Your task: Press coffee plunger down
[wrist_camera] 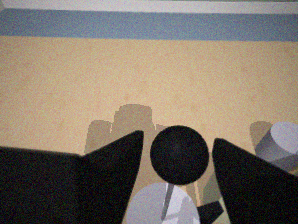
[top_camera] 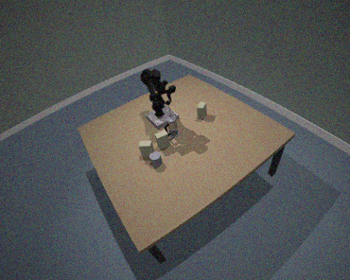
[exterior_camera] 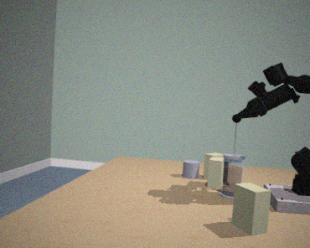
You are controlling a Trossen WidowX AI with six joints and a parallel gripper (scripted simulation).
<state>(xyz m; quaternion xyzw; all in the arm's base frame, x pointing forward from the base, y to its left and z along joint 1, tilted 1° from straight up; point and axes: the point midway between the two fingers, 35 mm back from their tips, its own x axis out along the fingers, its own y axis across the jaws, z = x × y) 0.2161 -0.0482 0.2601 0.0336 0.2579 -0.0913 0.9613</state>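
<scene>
My gripper tip is 14 cm above the coffee press and 2 cm to the left of it. The rest, counted from my gripper tip: grey cylinder 26 cm to the right, 25 cm below, 13 cm ahead.
</scene>
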